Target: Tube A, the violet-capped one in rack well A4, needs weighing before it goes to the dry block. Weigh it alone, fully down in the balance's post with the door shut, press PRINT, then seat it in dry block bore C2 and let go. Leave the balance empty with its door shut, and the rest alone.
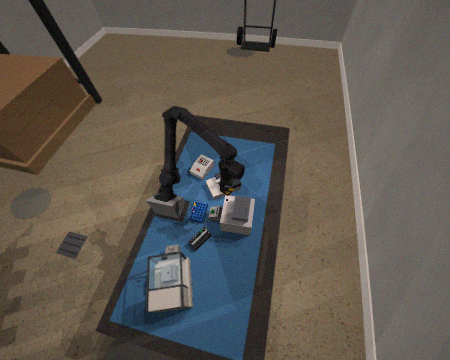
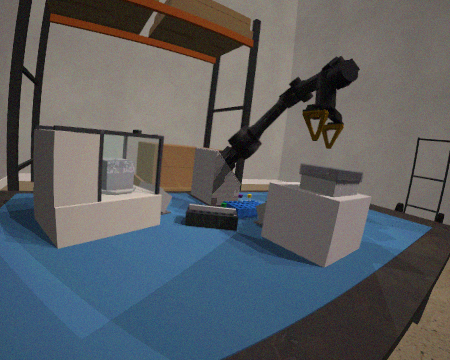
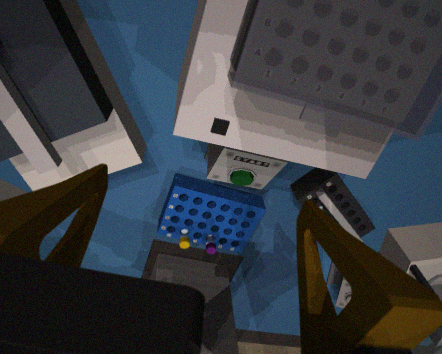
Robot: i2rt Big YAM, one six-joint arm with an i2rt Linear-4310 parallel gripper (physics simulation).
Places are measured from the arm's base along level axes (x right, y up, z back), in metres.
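Pixels of known places: gripper, between the fingertips: (image 1: 228, 188) (image 2: 322, 144) (image 3: 206, 192); arm's base, origin of its link: (image 1: 165, 197) (image 2: 219, 166).
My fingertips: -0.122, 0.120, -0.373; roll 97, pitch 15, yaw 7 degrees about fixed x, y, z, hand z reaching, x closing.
Note:
For each thing: its middle in the pictures, then the offset to it from my fingertips, as dx, dy, dz. "spot": a spot on its surface instead.
- violet-capped tube, middle of its body: (image 3: 210, 238) (image 2: 239, 201) +0.112, -0.213, +0.206
- blue rack, middle of its body: (image 3: 210, 215) (image 2: 246, 208) (image 1: 198, 211) +0.101, -0.230, +0.179
- yellow-capped tube, middle of its body: (image 3: 184, 233) (image 2: 248, 201) +0.075, -0.213, +0.210
- balance, middle of its body: (image 2: 114, 174) (image 1: 169, 273) +0.502, -0.133, +0.150
- black strip rack, middle of its body: (image 3: 335, 210) (image 2: 211, 215) (image 1: 200, 238) +0.260, -0.221, +0.097
- green cap, middle of its body: (image 2: 223, 211) +0.227, -0.211, +0.099
- white device, a spot on its surface: (image 3: 115, 155) spot: -0.046, -0.200, +0.120
- keypad unit, middle of its body: (image 1: 202, 166) -0.224, -0.210, +0.289
My gripper (image 1: 229, 191) (image 2: 322, 143) (image 3: 206, 192) is open and empty, high above the bench near the dry block. The violet-capped tube (image 2: 240, 196) (image 3: 211, 248) stands in the blue rack (image 1: 198, 212) (image 2: 243, 208) (image 3: 215, 189), in the row nearest the arm's base, beside a yellow-capped tube (image 2: 249, 195) (image 3: 184, 242). The dry block (image 1: 242, 209) (image 2: 331, 175) (image 3: 300, 37) sits on its white housing; the bores that show hold no tube. The balance (image 1: 169, 298) (image 2: 107, 220) has a glass chamber around a pale block; whether its door is shut is hard to tell.
A small unit with a green button (image 1: 214, 212) (image 3: 242, 177) stands between rack and dry block. A black strip rack (image 1: 200, 238) (image 2: 211, 220) lies toward the balance, with a green cap (image 2: 224, 205) showing. A white device (image 1: 215, 187) (image 3: 115, 155) and a keypad unit (image 1: 202, 166) stand on the far side.

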